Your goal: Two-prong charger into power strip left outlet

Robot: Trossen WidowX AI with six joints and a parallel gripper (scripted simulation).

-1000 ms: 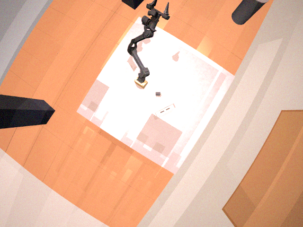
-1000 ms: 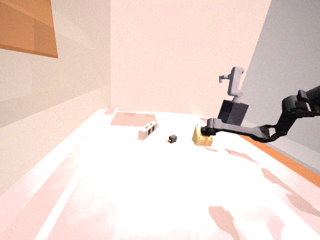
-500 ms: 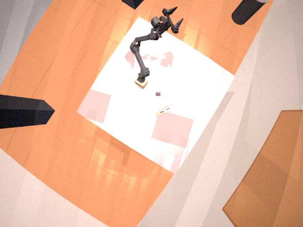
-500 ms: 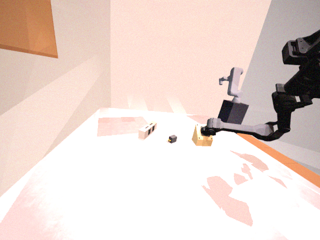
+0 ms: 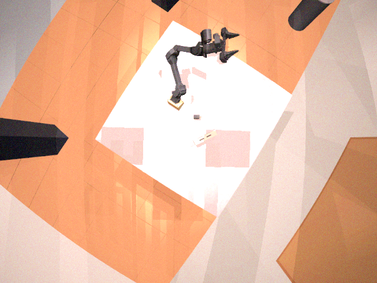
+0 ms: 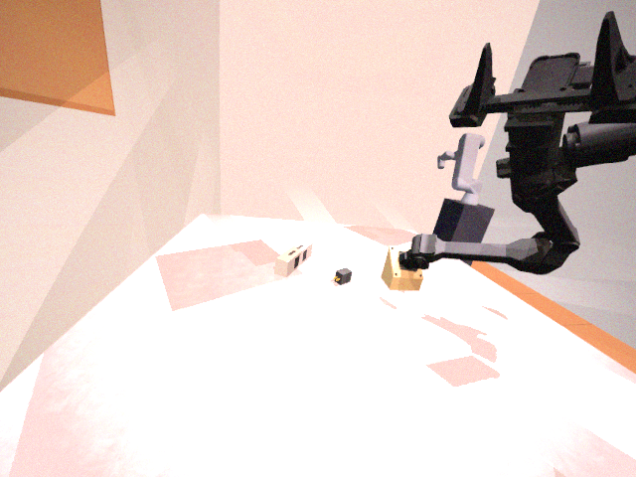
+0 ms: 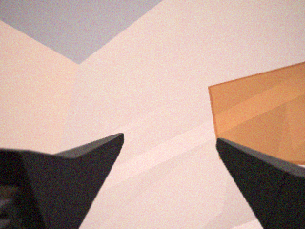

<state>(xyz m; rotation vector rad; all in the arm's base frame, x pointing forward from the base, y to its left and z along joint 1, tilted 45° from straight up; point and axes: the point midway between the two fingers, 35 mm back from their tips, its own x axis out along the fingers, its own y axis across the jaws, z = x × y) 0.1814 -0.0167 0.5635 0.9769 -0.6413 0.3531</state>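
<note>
My gripper tip is 510 mm above the charger, 370 mm to the left of it and 50 mm short of it.
</note>
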